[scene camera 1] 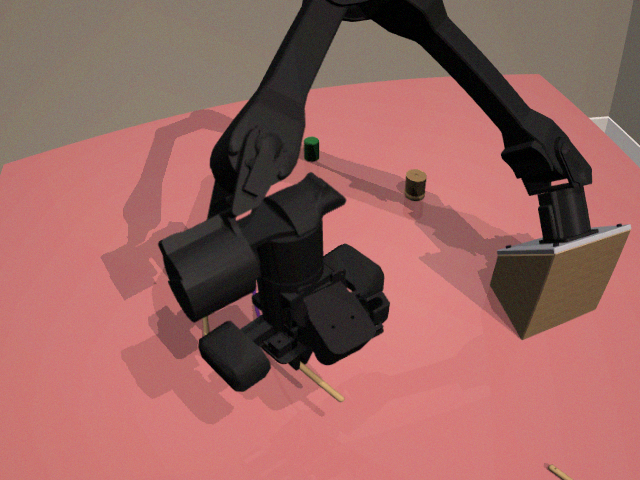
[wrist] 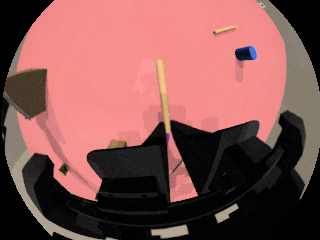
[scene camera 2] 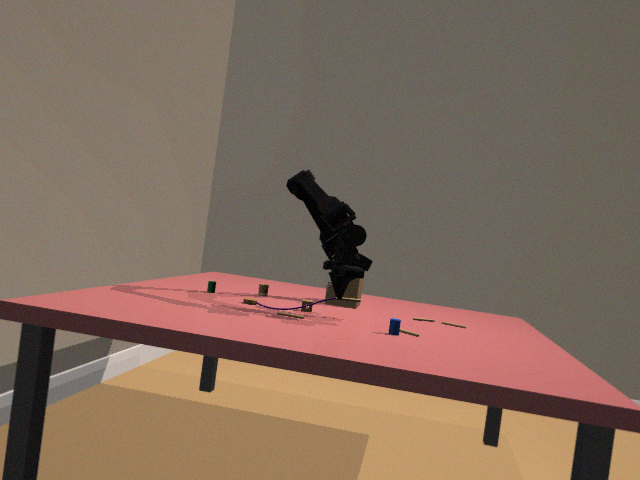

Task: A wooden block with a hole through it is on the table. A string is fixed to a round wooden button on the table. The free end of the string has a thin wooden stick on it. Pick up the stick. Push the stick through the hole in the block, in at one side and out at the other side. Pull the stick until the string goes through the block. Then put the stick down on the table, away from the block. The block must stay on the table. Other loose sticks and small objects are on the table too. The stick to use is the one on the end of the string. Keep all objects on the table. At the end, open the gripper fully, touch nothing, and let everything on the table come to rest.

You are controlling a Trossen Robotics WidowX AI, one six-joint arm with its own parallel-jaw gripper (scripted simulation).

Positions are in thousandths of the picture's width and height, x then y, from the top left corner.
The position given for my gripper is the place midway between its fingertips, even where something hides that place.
Note:
I see my gripper (scene camera 1: 466, 759).
My gripper is seen too in the wrist view (wrist: 520, 519) and in scene camera 2 (scene camera 2: 529, 624).

